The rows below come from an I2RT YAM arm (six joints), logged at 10 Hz.
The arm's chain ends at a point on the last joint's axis. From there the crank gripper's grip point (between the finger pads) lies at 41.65 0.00 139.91 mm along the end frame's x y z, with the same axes.
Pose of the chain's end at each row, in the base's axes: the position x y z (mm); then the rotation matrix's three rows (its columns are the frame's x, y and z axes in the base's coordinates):
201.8 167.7 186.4; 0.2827 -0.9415 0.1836; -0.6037 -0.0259 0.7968; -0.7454 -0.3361 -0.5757
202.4 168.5 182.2; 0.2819 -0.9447 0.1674; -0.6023 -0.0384 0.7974; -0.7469 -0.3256 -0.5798
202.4 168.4 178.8; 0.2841 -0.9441 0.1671; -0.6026 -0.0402 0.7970; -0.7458 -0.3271 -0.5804
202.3 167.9 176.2; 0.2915 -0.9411 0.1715; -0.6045 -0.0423 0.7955; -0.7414 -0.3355 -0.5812
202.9 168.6 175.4; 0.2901 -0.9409 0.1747; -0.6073 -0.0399 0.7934; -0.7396 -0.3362 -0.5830
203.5 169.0 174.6; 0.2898 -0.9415 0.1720; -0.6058 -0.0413 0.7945; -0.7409 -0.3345 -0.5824
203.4 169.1 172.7; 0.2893 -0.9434 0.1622; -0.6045 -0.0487 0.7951; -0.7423 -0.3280 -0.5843
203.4 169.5 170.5; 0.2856 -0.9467 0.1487; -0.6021 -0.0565 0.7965; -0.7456 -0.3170 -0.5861
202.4 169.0 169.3; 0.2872 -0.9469 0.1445; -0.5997 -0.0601 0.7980; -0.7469 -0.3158 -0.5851
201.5 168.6 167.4; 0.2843 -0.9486 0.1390; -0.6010 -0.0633 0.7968; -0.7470 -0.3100 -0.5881
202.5 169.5 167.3; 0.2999 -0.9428 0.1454; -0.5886 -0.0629 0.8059; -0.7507 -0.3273 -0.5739
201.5 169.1 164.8; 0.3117 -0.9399 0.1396; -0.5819 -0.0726 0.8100; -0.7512 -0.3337 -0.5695
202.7 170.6 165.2; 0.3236 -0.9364 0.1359; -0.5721 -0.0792 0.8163; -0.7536 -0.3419 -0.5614
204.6 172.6 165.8; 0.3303 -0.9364 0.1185; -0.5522 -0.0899 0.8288; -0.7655 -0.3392 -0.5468
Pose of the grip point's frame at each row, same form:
239.3 254.0 74.8; 0.2827 -0.9415 0.1836; -0.6037 -0.0259 0.7968; -0.7454 -0.3361 -0.5757
237.6 255.0 70.0; 0.2819 -0.9447 0.1674; -0.6023 -0.0384 0.7974; -0.7469 -0.3256 -0.5798
237.6 254.8 66.5; 0.2841 -0.9441 0.1671; -0.6026 -0.0402 0.7970; -0.7458 -0.3271 -0.5804
238.4 254.0 64.0; 0.2915 -0.9411 0.1715; -0.6045 -0.0423 0.7955; -0.7414 -0.3355 -0.5812
239.4 254.3 63.0; 0.2901 -0.9409 0.1747; -0.6073 -0.0399 0.7934; -0.7396 -0.3362 -0.5830
239.6 254.9 62.3; 0.2898 -0.9415 0.1720; -0.6058 -0.0413 0.7945; -0.7409 -0.3345 -0.5824
238.1 255.2 60.0; 0.2893 -0.9434 0.1622; -0.6045 -0.0487 0.7951; -0.7423 -0.3280 -0.5843
236.1 255.9 57.4; 0.2856 -0.9467 0.1487; -0.6021 -0.0565 0.7965; -0.7456 -0.3170 -0.5861
234.6 255.7 56.3; 0.2872 -0.9469 0.1445; -0.5997 -0.0601 0.7980; -0.7469 -0.3158 -0.5851
232.8 255.0 54.0; 0.2843 -0.9486 0.1390; -0.6010 -0.0633 0.7968; -0.7470 -0.3100 -0.5881
235.3 257.7 55.7; 0.2999 -0.9428 0.1454; -0.5886 -0.0629 0.8059; -0.7507 -0.3273 -0.5739
234.0 258.2 53.8; 0.3117 -0.9399 0.1396; -0.5819 -0.0726 0.8100; -0.7512 -0.3337 -0.5695
235.2 261.0 55.3; 0.3236 -0.9364 0.1359; -0.5721 -0.0792 0.8163; -0.7536 -0.3419 -0.5614
234.9 265.6 57.4; 0.3303 -0.9364 0.1185; -0.5522 -0.0899 0.8288; -0.7655 -0.3392 -0.5468

